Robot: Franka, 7 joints.
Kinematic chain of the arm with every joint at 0, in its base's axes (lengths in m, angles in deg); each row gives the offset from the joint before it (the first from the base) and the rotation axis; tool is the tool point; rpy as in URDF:
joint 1: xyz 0 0 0.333 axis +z
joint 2: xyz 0 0 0 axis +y
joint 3: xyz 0 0 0.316 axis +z
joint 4: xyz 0.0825 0 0 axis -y
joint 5: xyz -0.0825 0 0.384 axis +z
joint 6: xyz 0 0 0 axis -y
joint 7: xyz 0.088 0 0 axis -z
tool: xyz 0 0 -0.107 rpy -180 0 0
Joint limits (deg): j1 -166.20..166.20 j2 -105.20..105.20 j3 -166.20..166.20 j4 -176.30..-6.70 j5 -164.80..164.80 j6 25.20..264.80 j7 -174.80..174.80
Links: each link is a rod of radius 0.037 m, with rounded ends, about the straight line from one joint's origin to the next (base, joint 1, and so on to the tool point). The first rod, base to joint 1, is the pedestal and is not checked.
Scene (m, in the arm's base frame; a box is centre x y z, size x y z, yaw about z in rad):
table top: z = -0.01
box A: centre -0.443 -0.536 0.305 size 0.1 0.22 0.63 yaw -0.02
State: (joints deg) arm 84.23 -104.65 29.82 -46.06 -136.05 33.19 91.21
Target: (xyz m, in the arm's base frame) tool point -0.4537 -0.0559 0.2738
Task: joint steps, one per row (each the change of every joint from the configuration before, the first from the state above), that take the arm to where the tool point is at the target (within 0.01 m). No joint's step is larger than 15 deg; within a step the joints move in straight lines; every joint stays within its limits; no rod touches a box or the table.
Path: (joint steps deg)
1: 5.09 -0.09 -1.57 -12.90 1.52 5.55 9.91
2: 5.08 -0.09 -1.57 -12.90 1.51 5.55 9.91
3: 5.09 -0.10 -1.57 -12.90 1.52 5.54 9.91
4: 5.08 -0.09 -1.57 -12.90 1.52 5.55 9.90
5: 5.09 -0.09 -1.57 -12.90 1.52 5.55 9.91
6: 5.08 -0.09 -1.57 -12.90 1.51 5.55 9.91
7: -6.71 0.00 14.52 -1.72 2.55 -6.88 -9.91
8: -6.70 0.00 14.51 -1.71 2.54 -6.88 -9.91
9: -6.71 0.00 14.52 -1.71 2.54 -6.88 -9.90
10: -6.71 0.00 14.52 -1.72 2.54 -6.88 -9.91
11: -6.71 0.00 14.52 -1.71 2.55 -6.88 -9.91
12: -6.70 0.00 14.52 -1.72 2.54 -6.88 -9.91

